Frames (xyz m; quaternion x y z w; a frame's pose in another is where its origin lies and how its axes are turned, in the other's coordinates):
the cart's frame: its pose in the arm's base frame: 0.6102 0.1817 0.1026 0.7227 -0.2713 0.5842 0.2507
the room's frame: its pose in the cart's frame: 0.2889 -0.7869 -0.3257 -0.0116 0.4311 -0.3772 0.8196
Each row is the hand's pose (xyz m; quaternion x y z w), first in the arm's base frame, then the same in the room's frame.
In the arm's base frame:
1: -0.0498 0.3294 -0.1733 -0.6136 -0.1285 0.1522 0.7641
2: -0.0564 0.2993 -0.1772 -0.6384 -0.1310 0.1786 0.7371
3: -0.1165 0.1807 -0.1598 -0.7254 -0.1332 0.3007 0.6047
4: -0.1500 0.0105 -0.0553 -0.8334 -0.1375 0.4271 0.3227
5: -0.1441 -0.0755 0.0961 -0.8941 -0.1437 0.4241 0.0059
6: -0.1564 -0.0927 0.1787 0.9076 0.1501 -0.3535 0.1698
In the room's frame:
1: -0.8070 0.4480 -0.9526 -0.7864 0.3053 -0.4818 0.2372
2: -0.8357 0.4598 -0.9516 -0.7939 0.3369 -0.4512 0.2293
3: -0.9340 0.5509 -0.9558 -0.8036 0.4697 -0.3044 0.2023
4: -1.0403 0.7036 -0.8758 -0.7612 0.6404 -0.0539 0.0862
5: -1.0505 0.8349 -0.7617 0.6592 -0.7258 -0.1574 0.1181
6: -1.0293 0.9060 -0.7197 0.5831 -0.7271 -0.2409 0.2707

